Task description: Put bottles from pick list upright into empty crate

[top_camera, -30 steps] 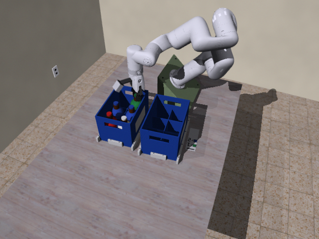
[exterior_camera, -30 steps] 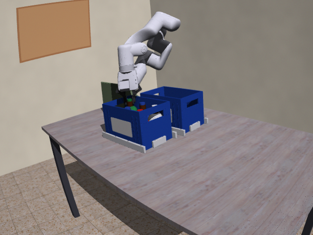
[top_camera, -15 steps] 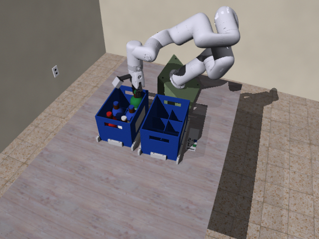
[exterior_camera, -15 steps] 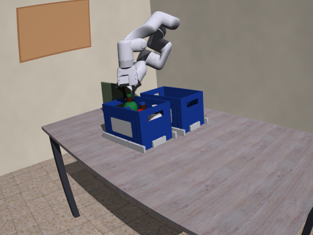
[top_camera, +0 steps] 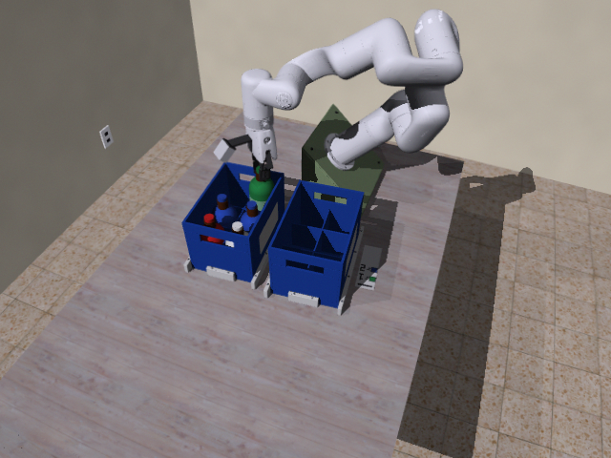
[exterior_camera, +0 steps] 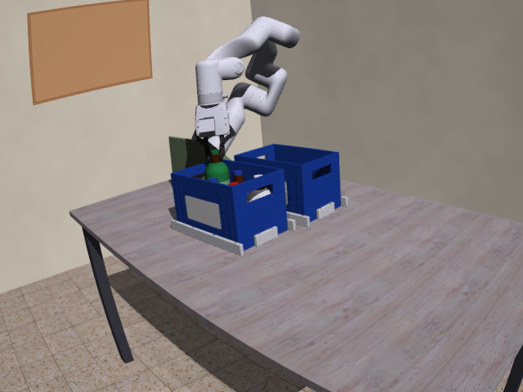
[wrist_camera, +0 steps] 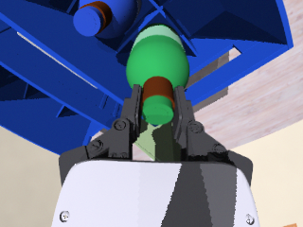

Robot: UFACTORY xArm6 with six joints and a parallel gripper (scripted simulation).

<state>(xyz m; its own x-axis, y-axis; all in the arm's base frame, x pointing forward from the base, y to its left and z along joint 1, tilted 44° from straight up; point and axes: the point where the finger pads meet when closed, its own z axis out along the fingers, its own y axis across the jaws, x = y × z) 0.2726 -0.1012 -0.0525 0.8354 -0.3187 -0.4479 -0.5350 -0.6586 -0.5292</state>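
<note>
Now: the green-labelled bottle 7 cm below my hand. Round my hand: white-labelled bottle (18 cm ahead, 4 cm to the left, 12 cm below); blue-labelled bottle (9 cm ahead, 2 cm to the left, 12 cm below); red-label bottle (19 cm ahead, 5 cm to the right, 12 cm below).
</note>
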